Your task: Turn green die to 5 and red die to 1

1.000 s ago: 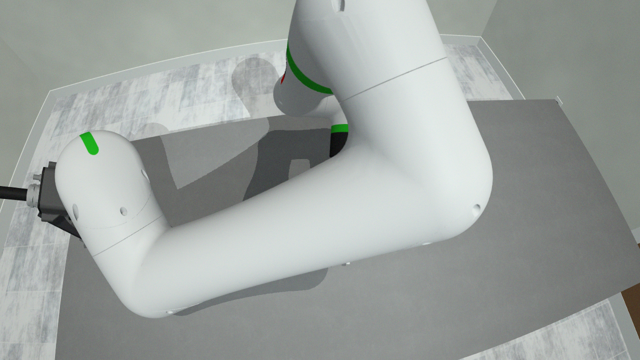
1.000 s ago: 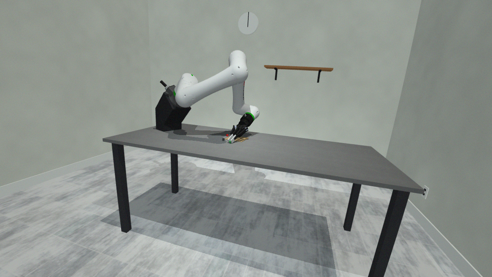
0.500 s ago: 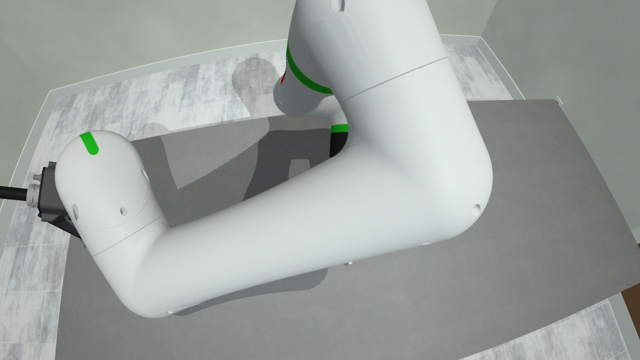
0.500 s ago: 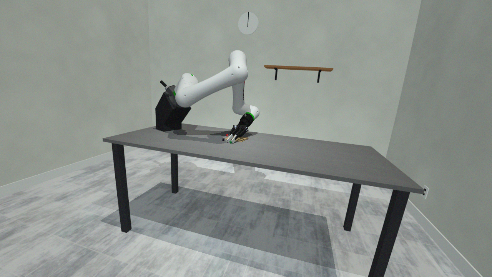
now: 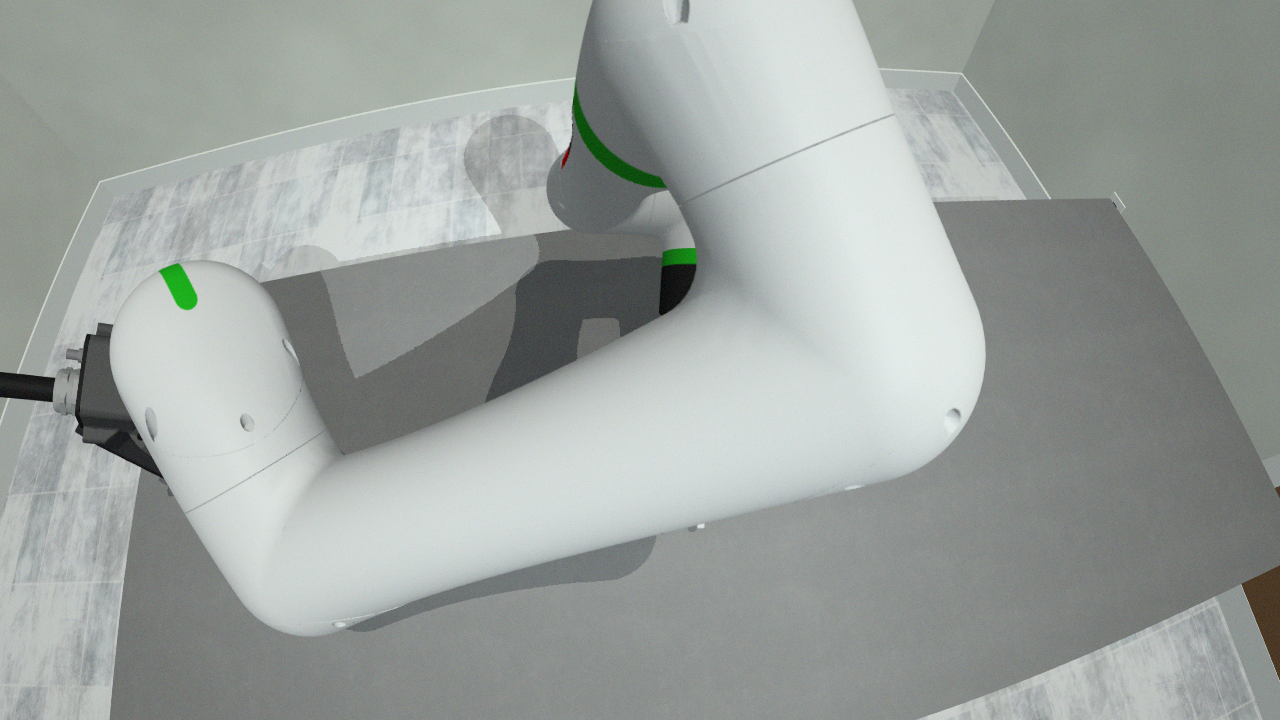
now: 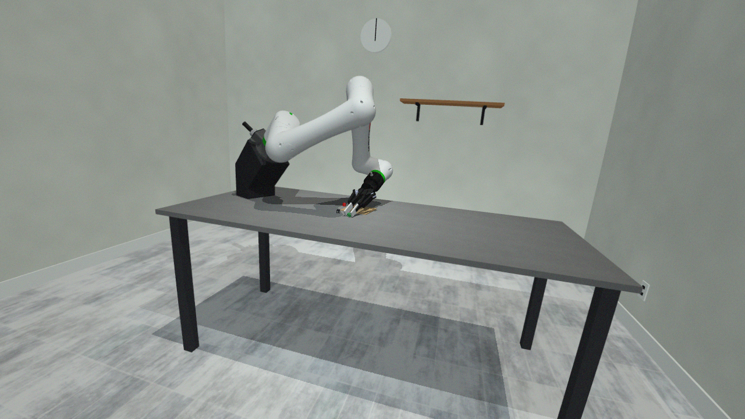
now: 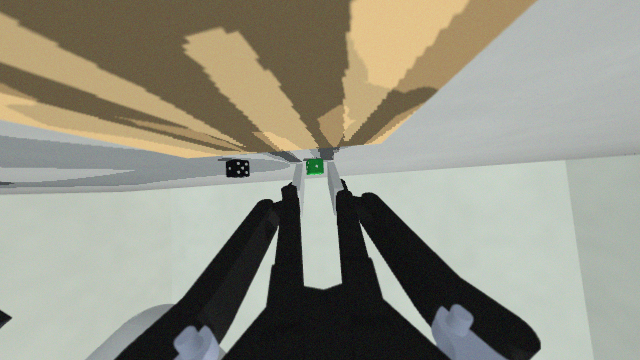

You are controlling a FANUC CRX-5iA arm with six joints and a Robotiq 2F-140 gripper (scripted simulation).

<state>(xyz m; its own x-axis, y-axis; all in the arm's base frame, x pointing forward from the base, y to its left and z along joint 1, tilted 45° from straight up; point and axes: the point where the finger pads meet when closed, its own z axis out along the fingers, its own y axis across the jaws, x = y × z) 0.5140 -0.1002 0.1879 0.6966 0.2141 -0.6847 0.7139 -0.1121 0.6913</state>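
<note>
My gripper is now 10 mm past the green die, 10 mm to the left of it and 20 mm above it. Round my hand: red die (80 mm behind, 180 mm to the left, 20 mm below); then tan mat (10 mm ahead, 130 mm to the left, 30 mm below); then black die (70 mm behind, 30 mm to the left, 20 mm below).
</note>
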